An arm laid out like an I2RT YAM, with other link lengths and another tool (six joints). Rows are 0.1 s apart.
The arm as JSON. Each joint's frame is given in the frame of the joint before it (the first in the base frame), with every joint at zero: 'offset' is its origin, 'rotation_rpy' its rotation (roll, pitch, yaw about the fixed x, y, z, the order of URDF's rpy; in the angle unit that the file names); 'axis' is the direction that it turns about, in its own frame. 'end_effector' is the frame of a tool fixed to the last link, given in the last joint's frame.
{
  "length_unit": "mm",
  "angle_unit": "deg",
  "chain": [
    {
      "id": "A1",
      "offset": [
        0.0,
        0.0,
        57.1
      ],
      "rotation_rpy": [
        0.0,
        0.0,
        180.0
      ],
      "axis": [
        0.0,
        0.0,
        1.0
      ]
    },
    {
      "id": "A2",
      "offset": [
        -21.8,
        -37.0,
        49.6
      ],
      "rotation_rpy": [
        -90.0,
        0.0,
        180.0
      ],
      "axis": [
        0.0,
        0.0,
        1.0
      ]
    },
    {
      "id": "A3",
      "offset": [
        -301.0,
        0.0,
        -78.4
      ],
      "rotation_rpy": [
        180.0,
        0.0,
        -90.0
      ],
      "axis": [
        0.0,
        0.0,
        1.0
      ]
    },
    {
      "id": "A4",
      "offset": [
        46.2,
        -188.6,
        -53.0
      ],
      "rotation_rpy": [
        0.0,
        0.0,
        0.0
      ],
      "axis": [
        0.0,
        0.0,
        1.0
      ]
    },
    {
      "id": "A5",
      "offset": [
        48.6,
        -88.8,
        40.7
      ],
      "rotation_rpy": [
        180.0,
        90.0,
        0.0
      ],
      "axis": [
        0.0,
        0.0,
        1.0
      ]
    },
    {
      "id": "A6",
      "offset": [
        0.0,
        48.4,
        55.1
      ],
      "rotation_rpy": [
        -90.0,
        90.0,
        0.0
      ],
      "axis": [
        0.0,
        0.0,
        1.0
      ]
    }
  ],
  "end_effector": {
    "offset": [
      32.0,
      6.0,
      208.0
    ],
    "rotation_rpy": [
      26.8,
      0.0,
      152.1
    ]
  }
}
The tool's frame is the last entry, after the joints.
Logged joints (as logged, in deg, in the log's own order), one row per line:
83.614 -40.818 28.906 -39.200 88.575 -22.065
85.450 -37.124 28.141 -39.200 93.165 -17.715
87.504 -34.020 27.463 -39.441 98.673 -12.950
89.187 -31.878 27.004 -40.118 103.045 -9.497
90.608 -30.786 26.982 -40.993 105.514 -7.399
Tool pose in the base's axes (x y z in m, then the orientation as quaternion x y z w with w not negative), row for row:
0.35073 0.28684 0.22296 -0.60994 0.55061 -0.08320 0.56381
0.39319 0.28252 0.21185 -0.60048 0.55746 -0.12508 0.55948
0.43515 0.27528 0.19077 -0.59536 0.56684 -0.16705 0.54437
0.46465 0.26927 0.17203 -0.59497 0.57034 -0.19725 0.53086
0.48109 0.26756 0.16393 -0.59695 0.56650 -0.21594 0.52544
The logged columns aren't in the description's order. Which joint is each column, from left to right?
Columns, left to right: A3, A4, A1, A6, A2, A5.
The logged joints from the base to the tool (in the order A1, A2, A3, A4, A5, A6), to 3 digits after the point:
28.906 88.575 83.614 -40.818 -22.065 -39.200
28.141 93.165 85.450 -37.124 -17.715 -39.200
27.463 98.673 87.504 -34.020 -12.950 -39.441
27.004 103.045 89.187 -31.878 -9.497 -40.118
26.982 105.514 90.608 -30.786 -7.399 -40.993

